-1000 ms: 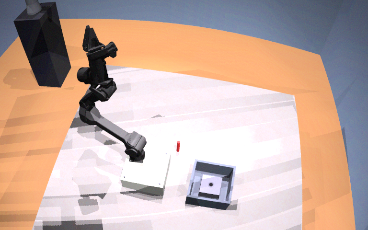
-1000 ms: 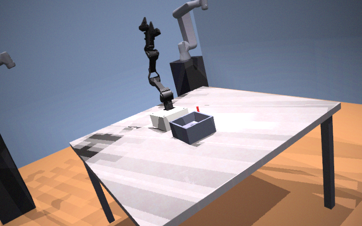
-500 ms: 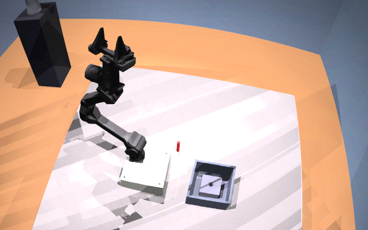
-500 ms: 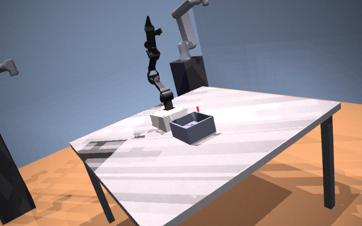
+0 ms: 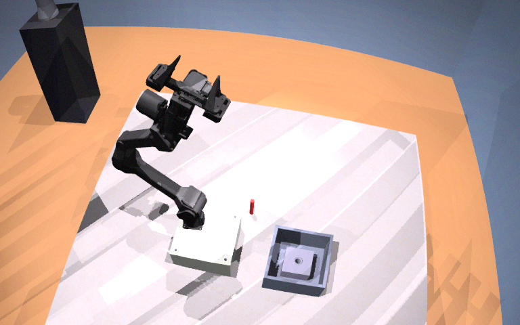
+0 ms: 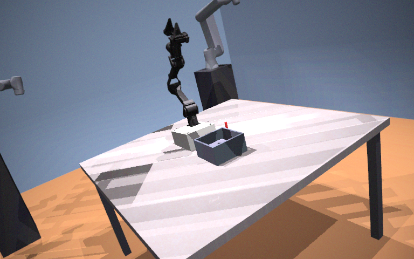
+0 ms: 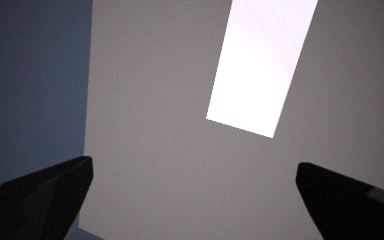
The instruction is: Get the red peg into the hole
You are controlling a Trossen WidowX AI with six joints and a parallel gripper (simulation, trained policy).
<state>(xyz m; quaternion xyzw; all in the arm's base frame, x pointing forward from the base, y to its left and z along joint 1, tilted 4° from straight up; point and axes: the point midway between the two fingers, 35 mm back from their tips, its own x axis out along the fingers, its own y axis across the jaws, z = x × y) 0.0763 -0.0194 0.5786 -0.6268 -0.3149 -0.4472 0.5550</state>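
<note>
The red peg lies 66 cm below my gripper tip, 12 cm ahead of it and 10 cm to the left of it. From my gripper tip the other things lie so: grey box (67 cm below, 29 cm ahead, 9 cm to the right); then light plate (65 cm below, 29 cm ahead, 9 cm to the right).
</note>
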